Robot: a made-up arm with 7 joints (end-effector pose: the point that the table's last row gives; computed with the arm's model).
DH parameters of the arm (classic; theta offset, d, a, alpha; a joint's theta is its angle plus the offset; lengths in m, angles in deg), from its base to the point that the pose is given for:
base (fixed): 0 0.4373 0.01 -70
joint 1: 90 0.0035 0.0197 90
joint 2: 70 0.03 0.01 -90
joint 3: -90 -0.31 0.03 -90
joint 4: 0 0.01 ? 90
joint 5: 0 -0.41 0.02 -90
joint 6: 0 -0.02 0 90
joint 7: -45 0 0.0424 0
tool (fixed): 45 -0.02 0 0
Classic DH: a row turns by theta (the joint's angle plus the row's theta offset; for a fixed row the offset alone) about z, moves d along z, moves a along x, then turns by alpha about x.
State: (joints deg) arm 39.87 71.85 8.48 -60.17 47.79 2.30 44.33
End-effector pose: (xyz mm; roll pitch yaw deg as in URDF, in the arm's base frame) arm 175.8 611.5 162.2 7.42 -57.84 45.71
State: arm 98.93 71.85 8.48 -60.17 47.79 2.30 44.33
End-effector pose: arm -305.9 582.5 242.0 52.43 -14.08 38.26
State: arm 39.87 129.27 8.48 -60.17 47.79 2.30 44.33
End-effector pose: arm 502.5 455.4 521.4 77.16 -42.28 -47.48
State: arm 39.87 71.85 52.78 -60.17 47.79 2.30 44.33
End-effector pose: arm 160.1 664.2 466.3 -107.09 -70.54 163.18
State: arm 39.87 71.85 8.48 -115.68 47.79 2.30 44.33
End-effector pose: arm 342.1 251.6 229.1 -44.74 -56.49 41.78
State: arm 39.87 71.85 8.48 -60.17 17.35 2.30 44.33
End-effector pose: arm 169.4 595.0 133.1 44.19 -44.47 0.84
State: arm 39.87 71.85 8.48 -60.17 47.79 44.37 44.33
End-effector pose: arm 167.5 631.4 136.3 28.54 -29.39 58.28
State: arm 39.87 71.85 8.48 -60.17 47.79 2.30 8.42
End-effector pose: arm 176.5 595.4 141.6 46.29 -40.19 -3.87
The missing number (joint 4, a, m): -0.05
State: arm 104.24 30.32 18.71 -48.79 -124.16 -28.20 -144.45
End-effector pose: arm -684.7 297.4 366.1 65.53 -25.69 97.40
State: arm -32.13 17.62 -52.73 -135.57 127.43 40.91 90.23
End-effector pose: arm 285.0 -306.6 442.5 -126.08 50.80 -75.75
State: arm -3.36 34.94 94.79 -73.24 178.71 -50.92 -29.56
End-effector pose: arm -40.5 637.2 223.5 -32.12 50.06 -129.15
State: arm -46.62 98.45 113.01 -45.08 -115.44 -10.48 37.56
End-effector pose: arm -87.9 663.4 724.6 -178.17 -56.96 -61.72
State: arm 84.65 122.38 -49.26 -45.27 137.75 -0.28 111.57
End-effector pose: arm -21.9 738.8 464.3 -64.15 -63.89 175.85
